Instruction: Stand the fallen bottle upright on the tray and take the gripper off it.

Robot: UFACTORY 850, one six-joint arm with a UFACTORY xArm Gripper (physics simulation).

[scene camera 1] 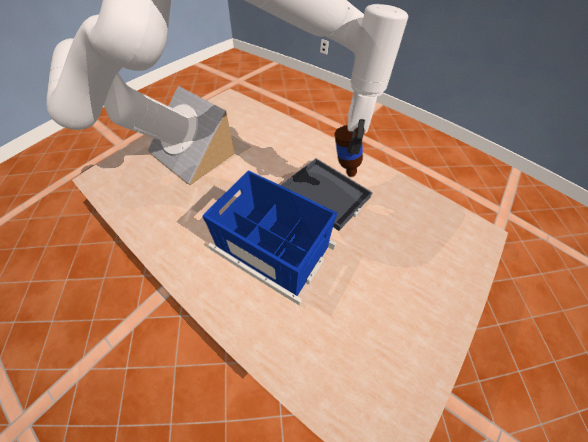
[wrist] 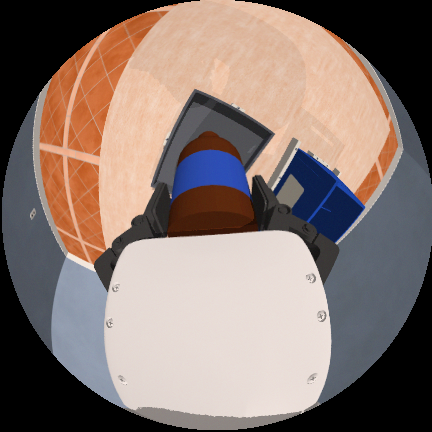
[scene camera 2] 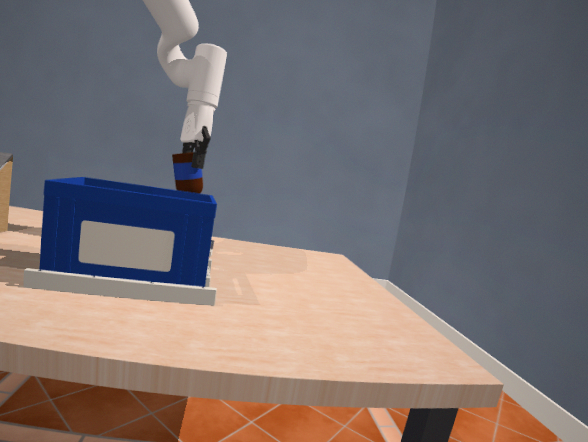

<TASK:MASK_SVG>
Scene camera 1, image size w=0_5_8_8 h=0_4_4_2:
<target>gripper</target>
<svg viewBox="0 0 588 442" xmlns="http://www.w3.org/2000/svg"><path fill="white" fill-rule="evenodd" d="M352 85L354 92L348 112L348 131L352 131L352 138L349 141L347 153L358 155L363 135L367 133L377 96L382 95L383 92L367 93Z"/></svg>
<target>brown bottle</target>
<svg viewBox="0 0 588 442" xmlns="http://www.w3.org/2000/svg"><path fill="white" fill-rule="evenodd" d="M339 127L334 133L338 162L346 169L346 174L349 177L355 177L357 168L363 161L363 141L358 155L347 153L349 141L352 138L352 131L348 131L348 125Z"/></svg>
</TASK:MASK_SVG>
